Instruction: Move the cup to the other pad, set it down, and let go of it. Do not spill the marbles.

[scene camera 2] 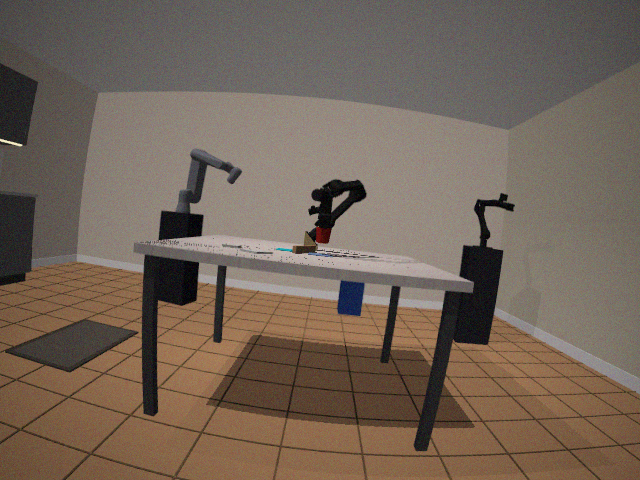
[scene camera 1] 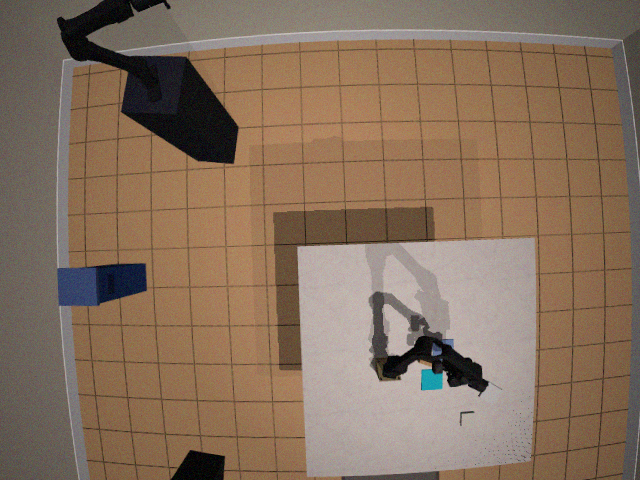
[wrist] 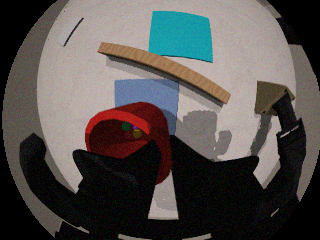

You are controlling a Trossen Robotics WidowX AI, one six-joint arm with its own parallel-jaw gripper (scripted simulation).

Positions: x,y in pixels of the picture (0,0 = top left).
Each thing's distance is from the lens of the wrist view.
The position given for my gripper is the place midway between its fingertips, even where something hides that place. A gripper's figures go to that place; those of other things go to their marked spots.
my gripper (wrist: pixel 166 139): 0.10 m
red cup (wrist: pixel 104 135): 0.11 m
cyan pad (wrist: pixel 189 36): 0.21 m
pale blue pad (wrist: pixel 163 93): 0.18 m
low wooden bar (wrist: pixel 169 67): 0.15 m
The marked spots on the red cup and the pale blue pad are 0.12 m apart.
